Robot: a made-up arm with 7 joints. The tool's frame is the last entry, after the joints. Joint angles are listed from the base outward.
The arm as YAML. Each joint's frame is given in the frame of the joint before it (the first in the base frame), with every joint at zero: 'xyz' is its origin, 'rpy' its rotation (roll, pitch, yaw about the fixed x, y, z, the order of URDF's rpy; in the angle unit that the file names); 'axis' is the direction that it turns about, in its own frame. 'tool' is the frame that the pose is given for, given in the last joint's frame.
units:
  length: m
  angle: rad
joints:
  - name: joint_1
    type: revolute
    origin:
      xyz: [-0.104, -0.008, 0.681]
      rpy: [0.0, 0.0, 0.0]
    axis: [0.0, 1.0, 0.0]
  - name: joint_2
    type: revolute
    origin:
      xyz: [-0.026, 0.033, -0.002]
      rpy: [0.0, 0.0, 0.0]
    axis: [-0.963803, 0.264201, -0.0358]
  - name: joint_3
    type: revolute
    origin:
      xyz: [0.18, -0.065, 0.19]
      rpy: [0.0, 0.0, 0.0]
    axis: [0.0, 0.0, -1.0]
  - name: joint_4
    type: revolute
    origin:
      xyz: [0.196, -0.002, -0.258]
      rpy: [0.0, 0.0, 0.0]
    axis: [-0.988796, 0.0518, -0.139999]
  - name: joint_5
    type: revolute
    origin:
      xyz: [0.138, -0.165, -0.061]
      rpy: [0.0, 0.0, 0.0]
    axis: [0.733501, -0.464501, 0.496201]
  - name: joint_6
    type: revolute
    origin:
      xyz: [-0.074, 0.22, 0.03]
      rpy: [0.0, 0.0, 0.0]
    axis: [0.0, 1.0, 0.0]
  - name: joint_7
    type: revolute
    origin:
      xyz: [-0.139, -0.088, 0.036]
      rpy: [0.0, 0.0, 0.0]
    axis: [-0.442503, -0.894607, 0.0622]
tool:
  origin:
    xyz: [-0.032, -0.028, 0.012]
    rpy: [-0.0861, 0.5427, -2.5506]
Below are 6 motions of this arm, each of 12 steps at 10 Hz.
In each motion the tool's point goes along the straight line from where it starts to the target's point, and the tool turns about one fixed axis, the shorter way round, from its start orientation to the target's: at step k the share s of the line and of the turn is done. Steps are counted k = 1, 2, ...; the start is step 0. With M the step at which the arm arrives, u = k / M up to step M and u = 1 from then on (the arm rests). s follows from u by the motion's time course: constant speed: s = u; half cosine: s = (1 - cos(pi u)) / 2; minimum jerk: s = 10 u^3 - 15 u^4 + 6 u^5.
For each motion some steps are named. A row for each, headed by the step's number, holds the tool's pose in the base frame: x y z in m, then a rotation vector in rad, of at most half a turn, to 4 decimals.
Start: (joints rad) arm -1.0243 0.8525 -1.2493 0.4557 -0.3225 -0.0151 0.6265
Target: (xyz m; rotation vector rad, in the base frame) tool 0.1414 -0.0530 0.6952 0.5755 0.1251 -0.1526
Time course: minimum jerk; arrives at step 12
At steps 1, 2, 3, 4, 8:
1: 0.0828 -0.0105 0.7673 0.4401 -1.4824 -0.7133
2: 0.0846 -0.0118 0.7651 0.4489 -1.4330 -0.6977
3: 0.0886 -0.0147 0.7601 0.4672 -1.3227 -0.6623
4: 0.0949 -0.0192 0.7524 0.4928 -1.1502 -0.6060
8: 0.1290 -0.0440 0.7104 0.5710 -0.2122 -0.2785

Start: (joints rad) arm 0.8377 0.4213 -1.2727 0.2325 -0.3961 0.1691 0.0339
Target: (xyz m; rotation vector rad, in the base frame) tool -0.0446 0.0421 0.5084 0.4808 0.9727 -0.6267
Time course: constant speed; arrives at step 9
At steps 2, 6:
2: -0.0487 0.0730 0.5003 -0.4973 0.4973 -1.1159
6: -0.0463 0.0553 0.5049 0.0633 0.7905 -0.8599

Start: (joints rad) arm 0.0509 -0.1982 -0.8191 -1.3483 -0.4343 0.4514 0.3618
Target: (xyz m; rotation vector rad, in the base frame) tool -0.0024 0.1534 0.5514 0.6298 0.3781 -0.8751
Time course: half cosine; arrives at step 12
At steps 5, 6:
5: 0.1401 0.0905 0.6170 0.2861 1.0890 -1.1682
6: 0.1108 0.1034 0.6035 0.3644 0.9430 -1.1149

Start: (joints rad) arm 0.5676 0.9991 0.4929 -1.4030 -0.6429 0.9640 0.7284
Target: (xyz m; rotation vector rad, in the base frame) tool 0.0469 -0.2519 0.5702 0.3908 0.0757 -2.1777
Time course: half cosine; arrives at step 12
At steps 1, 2, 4, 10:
1: 0.2917 -0.1729 0.5820 -0.8216 0.2408 -2.7458
2: 0.2792 -0.1769 0.5814 -0.7518 0.2322 -2.7289
4: 0.2337 -0.1916 0.5792 -0.5035 0.2006 -2.6543
10: 0.0636 -0.2465 0.5710 0.3190 0.0865 -2.2297

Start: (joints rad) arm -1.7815 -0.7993 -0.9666 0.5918 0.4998 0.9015 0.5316
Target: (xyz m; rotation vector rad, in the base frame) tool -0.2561 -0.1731 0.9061 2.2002 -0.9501 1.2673
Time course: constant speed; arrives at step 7
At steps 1, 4, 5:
1: -0.2852 -0.0924 0.9104 1.6633 -1.1623 0.1135
4: -0.2706 -0.1328 0.9083 1.9706 -1.0968 0.6674
5: -0.2658 -0.1462 0.9075 2.0569 -1.0576 0.8625

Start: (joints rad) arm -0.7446 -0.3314 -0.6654 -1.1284 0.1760 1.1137 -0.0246
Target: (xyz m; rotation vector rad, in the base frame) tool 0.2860 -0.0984 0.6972 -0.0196 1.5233 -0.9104
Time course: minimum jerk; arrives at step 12
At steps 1, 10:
1: 0.2682 -0.0083 0.9319 -0.1255 0.8053 -0.7729
10: 0.2854 -0.0952 0.7056 -0.0238 1.4975 -0.9065

